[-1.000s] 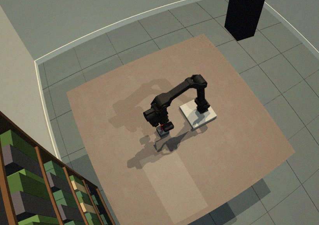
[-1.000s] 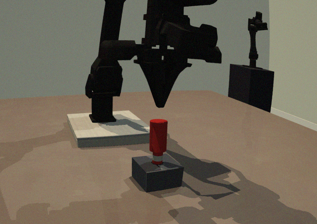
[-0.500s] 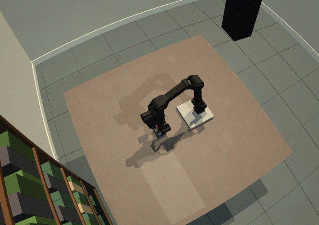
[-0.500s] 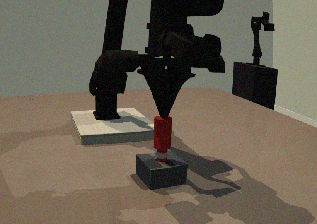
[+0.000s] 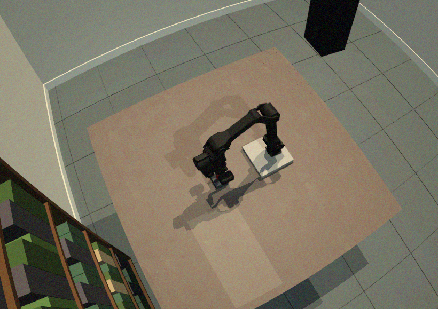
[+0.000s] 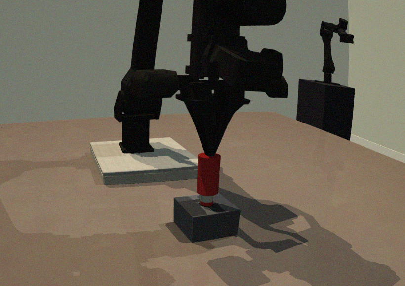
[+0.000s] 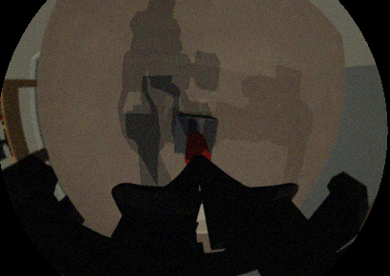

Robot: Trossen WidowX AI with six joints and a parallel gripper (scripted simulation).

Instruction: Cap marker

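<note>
My gripper tip is 20 mm above the red cap. From my gripper tip the other things lie so: dark grey holder block (80 mm below).
</note>
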